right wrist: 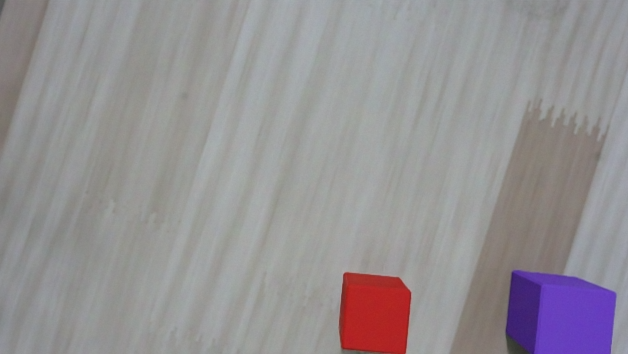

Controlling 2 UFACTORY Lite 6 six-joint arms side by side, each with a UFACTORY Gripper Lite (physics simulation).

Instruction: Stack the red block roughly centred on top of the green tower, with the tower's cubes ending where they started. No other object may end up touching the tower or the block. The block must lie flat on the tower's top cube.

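Frame: origin at the left arm's base, x ahead, y left, z up, level; metres.
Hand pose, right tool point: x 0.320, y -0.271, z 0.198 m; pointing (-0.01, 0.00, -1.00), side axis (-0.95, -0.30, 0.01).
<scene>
Things, the pixels of their top centre, and the offset from my right tool point.
- red block at its top centre: point(376, 320) 0.007 m ahead, 0.001 m right, 0.168 m down
- purple block at its top centre: point(576, 325) 0.078 m back, 0.028 m right, 0.164 m down
The red block point(375, 316) shows near the bottom edge of the right wrist view, a little right of the middle. A thin dark strip shows under its lower edge. No fingers are seen around it. The green tower does not show in this view. My left gripper and my right gripper do not show in this view, so their fingers cannot be judged.
A purple block point(575, 317) is at the bottom right, to the right of the red block and apart from it. The surface is pale streaked wood point(300, 150) with a browner plank point(540, 200) on the right.
</scene>
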